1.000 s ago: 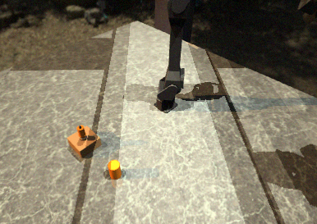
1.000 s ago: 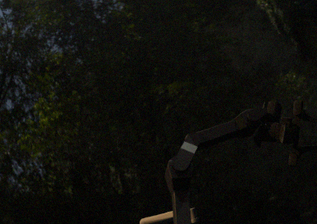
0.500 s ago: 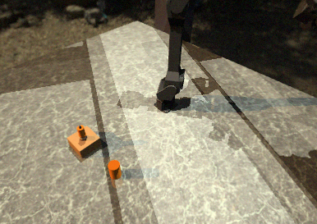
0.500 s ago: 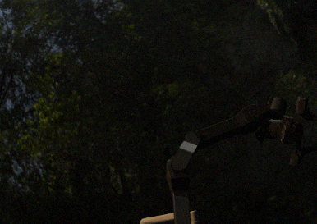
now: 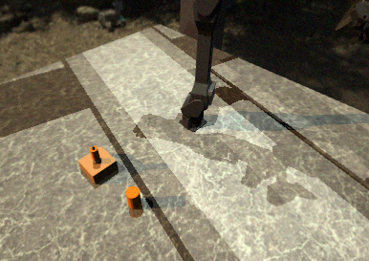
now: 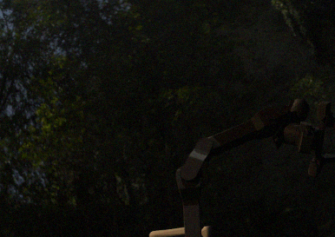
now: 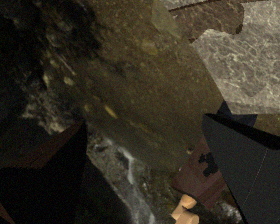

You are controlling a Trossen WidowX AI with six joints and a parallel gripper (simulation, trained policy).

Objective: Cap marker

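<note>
Now: gripper tip 430 mm short of the orange cap, 310 mm to the left of it and 320 mm above it. Also, from my gripper tip: orange marker (430 mm ahead, 460 mm to the right, 280 mm below).
</note>
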